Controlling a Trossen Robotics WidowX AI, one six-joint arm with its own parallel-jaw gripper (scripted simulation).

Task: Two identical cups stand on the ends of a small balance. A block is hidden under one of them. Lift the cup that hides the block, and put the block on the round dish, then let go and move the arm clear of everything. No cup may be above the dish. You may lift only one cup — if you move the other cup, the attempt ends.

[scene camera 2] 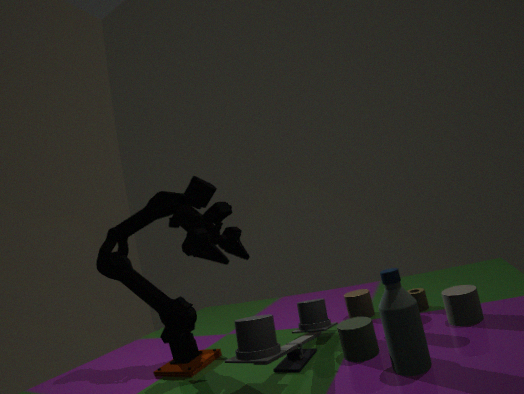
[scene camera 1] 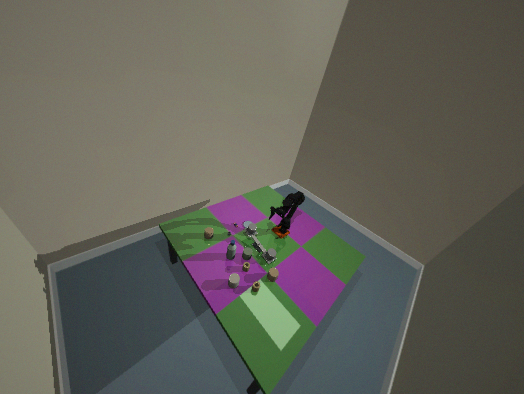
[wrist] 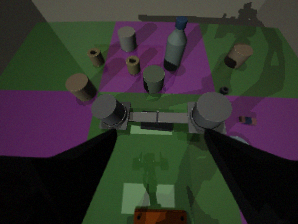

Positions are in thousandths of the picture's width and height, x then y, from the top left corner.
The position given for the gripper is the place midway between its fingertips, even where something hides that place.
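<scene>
Gripper (scene camera 2: 457, 661) open, holding nothing; the gripper is visible also in the wrist view (wrist: 535, 592). Things present: a blue-capped bottle (scene camera 2: 762, 796), visible also in the wrist view (wrist: 592, 190); a grey-green cylinder (scene camera 2: 682, 854); a grey cup (scene camera 2: 488, 846); a small balance (wrist: 529, 525).
</scene>
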